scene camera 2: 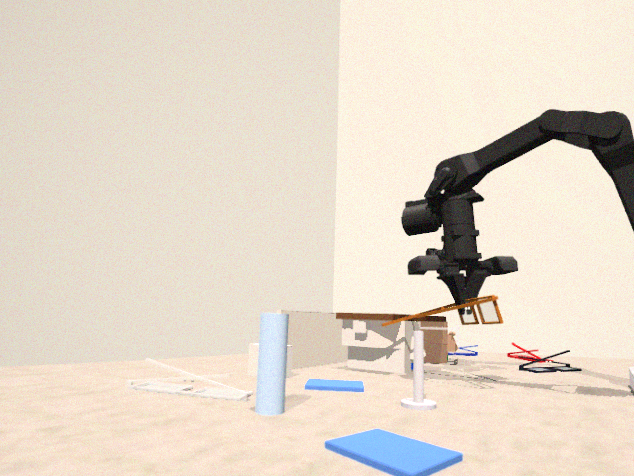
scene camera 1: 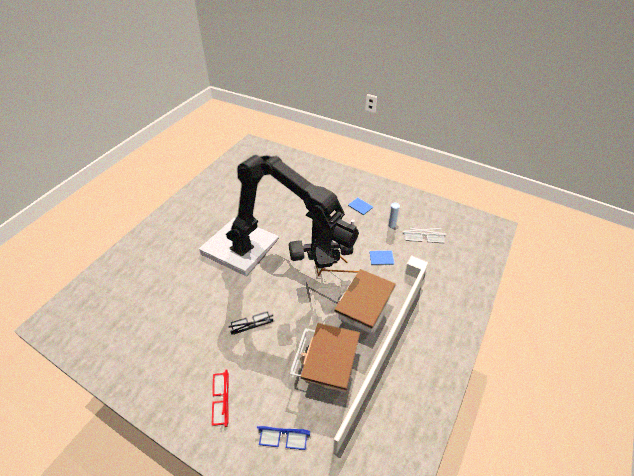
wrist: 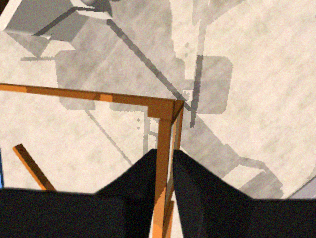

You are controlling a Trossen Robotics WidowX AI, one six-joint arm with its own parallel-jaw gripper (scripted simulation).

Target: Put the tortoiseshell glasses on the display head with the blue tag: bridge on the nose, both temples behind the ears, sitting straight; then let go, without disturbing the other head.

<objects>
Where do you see a white post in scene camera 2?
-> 418, 402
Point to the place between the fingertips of the gripper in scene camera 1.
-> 319, 265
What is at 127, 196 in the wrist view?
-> The gripper.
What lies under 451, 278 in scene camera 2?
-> The gripper.
</objects>
